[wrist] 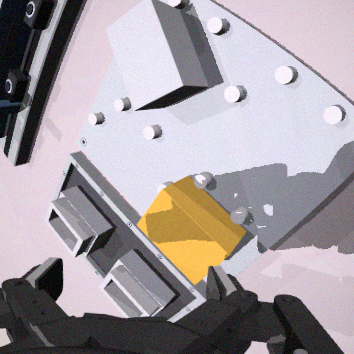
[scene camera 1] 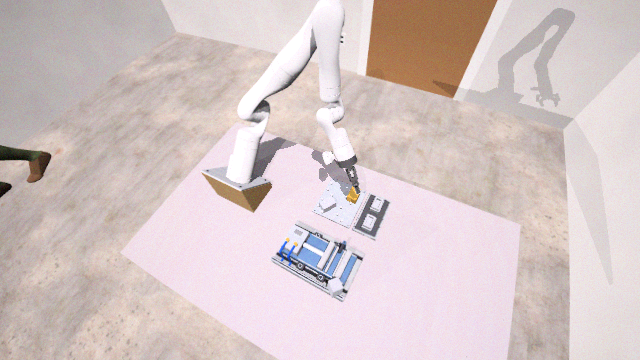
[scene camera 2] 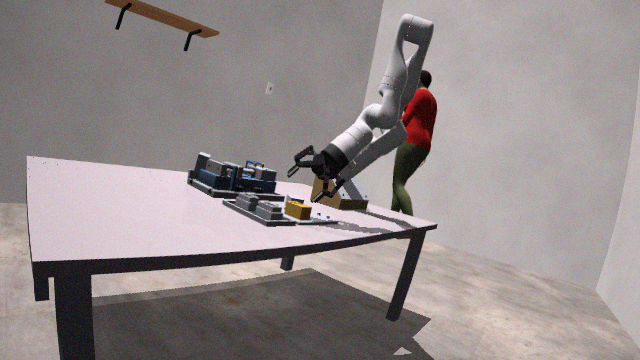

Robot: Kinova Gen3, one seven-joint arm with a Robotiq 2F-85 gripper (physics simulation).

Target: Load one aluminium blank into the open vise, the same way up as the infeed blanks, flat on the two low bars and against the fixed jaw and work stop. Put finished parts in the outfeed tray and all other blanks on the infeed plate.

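Frame: origin at the arm's base, x ahead, y left, z up, level; metres.
Seen in the pictures: gripper, between the fingertips: [wrist: 134,278] [scene camera 1: 357,188] [scene camera 2: 299,189]; arm's base, origin of its link: [scene camera 1: 239,179] [scene camera 2: 339,172].
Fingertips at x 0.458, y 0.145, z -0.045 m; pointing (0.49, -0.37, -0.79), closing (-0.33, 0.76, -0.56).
Observation:
Pixels of each thing's top centre, then the offset from my fingertips to it.
- plain grey aluminium blank, centre of its top: [wrist: 140,54] [scene camera 2: 295,196] [scene camera 1: 327,202] dx -0.101, dy -0.079, dz -0.040 m
- pinned infeed plate, centre of its top: [wrist: 189,137] [scene camera 2: 295,212] [scene camera 1: 340,201] dx -0.059, dy -0.038, dz -0.076 m
- yellow block, centre of its top: [wrist: 178,239] [scene camera 2: 299,204] [scene camera 1: 354,192] dx -0.011, dy +0.002, dz -0.040 m
- open vise, centre of its top: [scene camera 2: 240,164] [scene camera 1: 317,251] dx -0.057, dy -0.302, dz +0.015 m
- tilted light block, centre of its top: [scene camera 2: 204,152] [scene camera 1: 334,285] dx +0.041, dy -0.391, dz +0.029 m
My gripper [scene camera 1: 355,188] [scene camera 2: 305,186] [wrist: 134,278] is open and empty. It hangs above the outfeed tray [scene camera 1: 361,233] [wrist: 115,206] and the near end of the yellow block, with one fingertip over each side in the wrist view. A plain grey aluminium blank [scene camera 1: 327,203] [wrist: 155,55] sits on the pinned infeed plate [scene camera 1: 340,216] [wrist: 190,145]. A yellow block [scene camera 1: 352,195] [scene camera 2: 298,210] [wrist: 187,230] sits on the plate's tray-side corner. The open vise [scene camera 1: 314,250] [scene camera 2: 215,180] shows no blank between its jaws; its low bars are too small to tell.
Two stepped grey parts [scene camera 1: 377,203] [scene camera 1: 369,222] [scene camera 2: 246,201] [scene camera 2: 269,211] stand in the tray. A tilted light block [scene camera 1: 336,287] is at the vise's front corner. Blue handles with yellow ends [scene camera 1: 284,250] rise at its other end. A person [scene camera 2: 421,120] stands behind the arm.

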